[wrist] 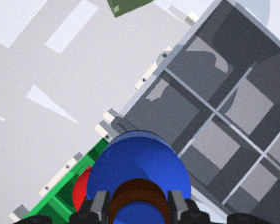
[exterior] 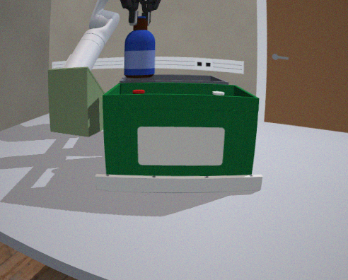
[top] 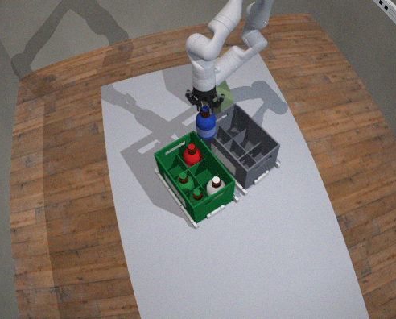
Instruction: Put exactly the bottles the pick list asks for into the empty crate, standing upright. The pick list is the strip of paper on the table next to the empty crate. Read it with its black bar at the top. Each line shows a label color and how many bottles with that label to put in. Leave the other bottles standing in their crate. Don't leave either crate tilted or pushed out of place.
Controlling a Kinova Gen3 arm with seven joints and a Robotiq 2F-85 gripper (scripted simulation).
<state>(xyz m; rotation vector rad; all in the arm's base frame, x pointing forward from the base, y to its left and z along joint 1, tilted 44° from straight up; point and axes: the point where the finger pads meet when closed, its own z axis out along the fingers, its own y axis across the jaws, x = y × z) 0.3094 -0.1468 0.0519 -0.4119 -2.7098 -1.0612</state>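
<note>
My hand is 70 mm above the blue-label bottle. Round my hand: grey crate (30 mm ahead, 130 mm to the left, 250 mm below); then green crate (140 mm ahead, 70 mm to the right, 250 mm below); then red-label bottle (40 mm ahead, 70 mm to the right, 250 mm below).
</note>
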